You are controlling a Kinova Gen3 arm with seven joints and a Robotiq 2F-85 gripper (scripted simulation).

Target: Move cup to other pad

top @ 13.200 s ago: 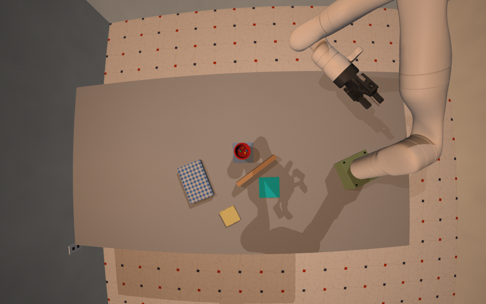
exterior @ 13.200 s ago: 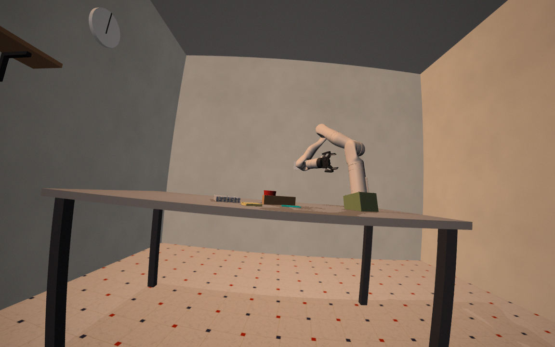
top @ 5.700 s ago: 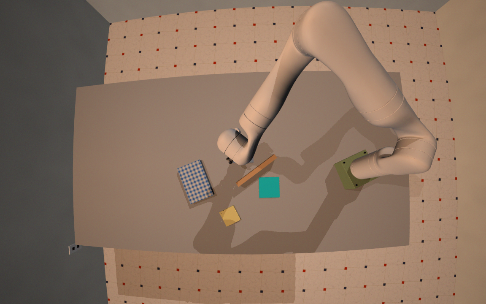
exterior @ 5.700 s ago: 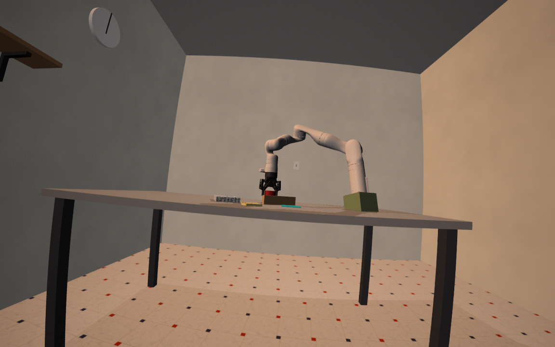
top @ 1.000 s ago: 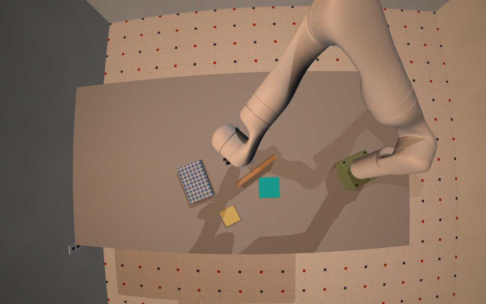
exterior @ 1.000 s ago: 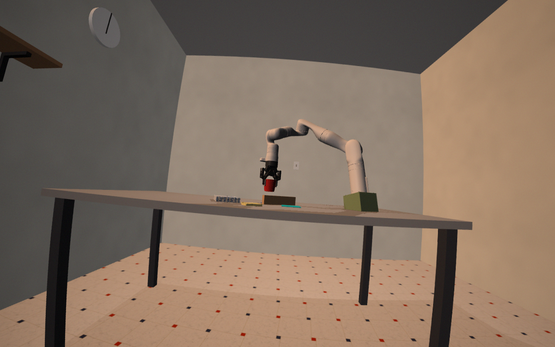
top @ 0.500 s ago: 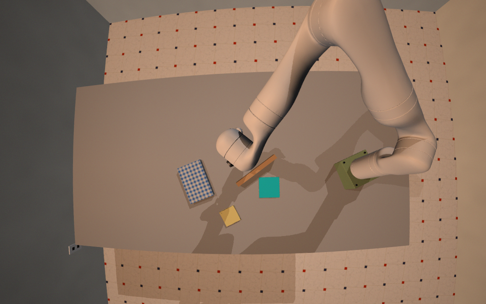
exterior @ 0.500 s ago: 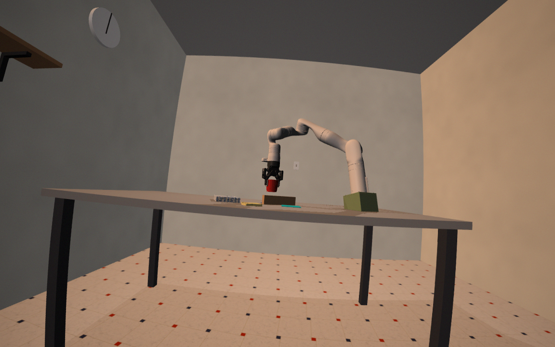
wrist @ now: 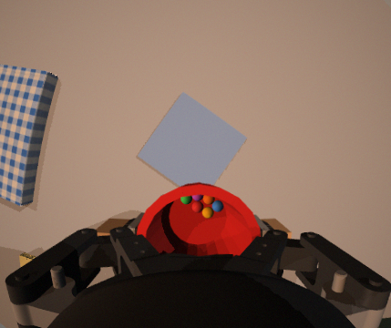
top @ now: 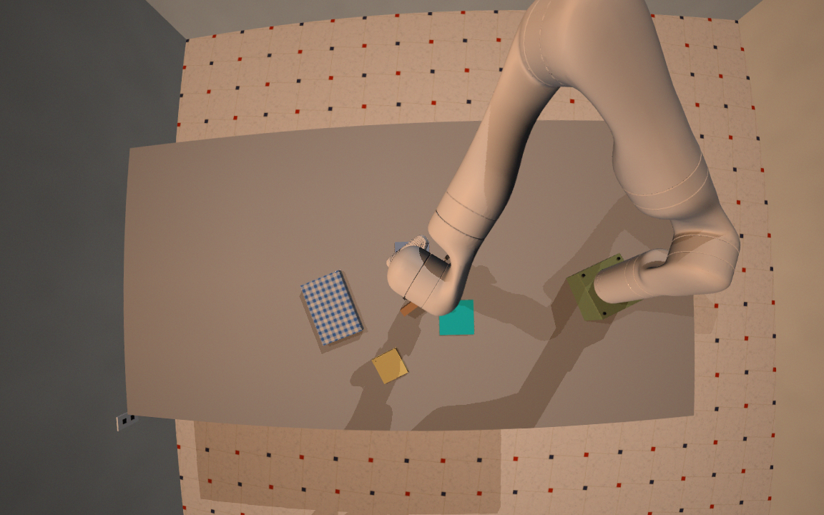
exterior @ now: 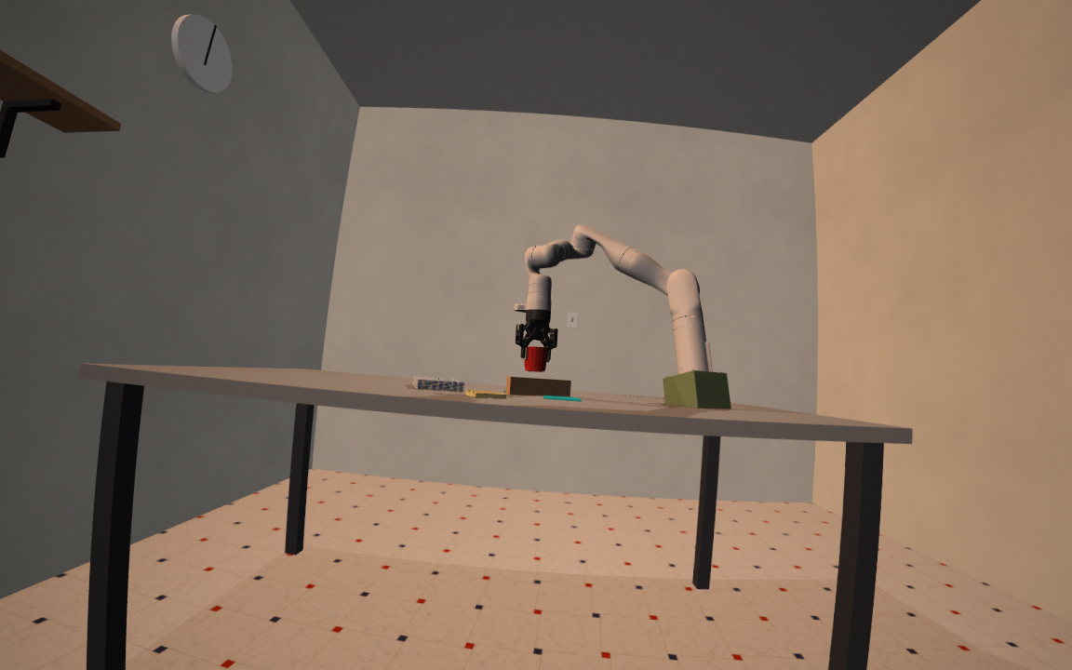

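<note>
Right now the orange rail is 9 cm below my hand, 3 cm to the left of it and 2 cm behind it. The rest, counted from my hand: blue-checked box 26 cm ahead, 11 cm to the left, 10 cm below; red cup 2 cm below.
</note>
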